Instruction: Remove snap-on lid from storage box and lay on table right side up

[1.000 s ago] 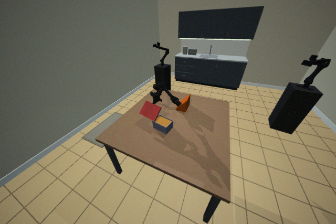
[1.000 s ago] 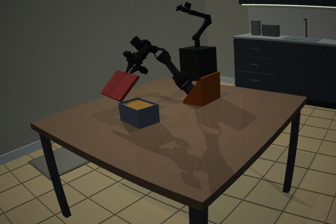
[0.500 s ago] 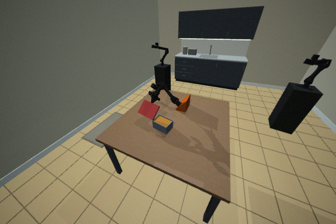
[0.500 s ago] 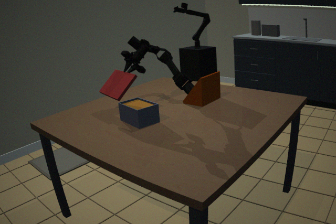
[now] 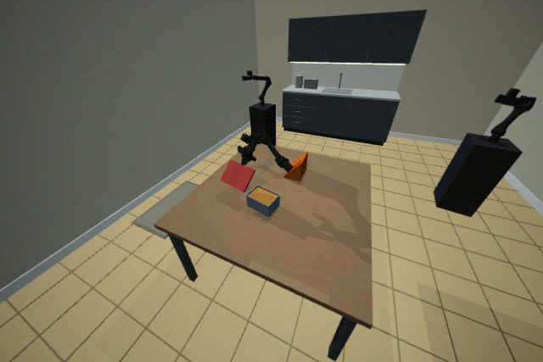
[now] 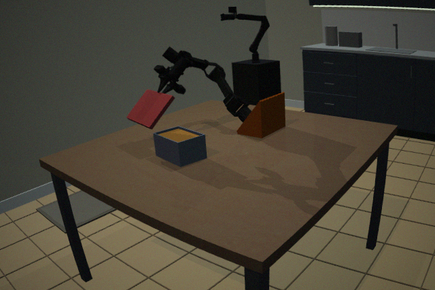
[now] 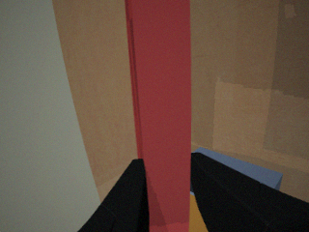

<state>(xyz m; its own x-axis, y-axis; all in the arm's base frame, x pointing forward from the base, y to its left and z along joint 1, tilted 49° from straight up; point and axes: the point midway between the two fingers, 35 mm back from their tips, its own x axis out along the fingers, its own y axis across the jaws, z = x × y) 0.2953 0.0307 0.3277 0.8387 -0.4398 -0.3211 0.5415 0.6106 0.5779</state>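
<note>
Now: gripper tip 60 mm short of the red lid and 50 mm above it. Also, from my gripper tip: grey-blue storage box: 70 mm ahead, 220 mm to the left, 180 mm below.
</note>
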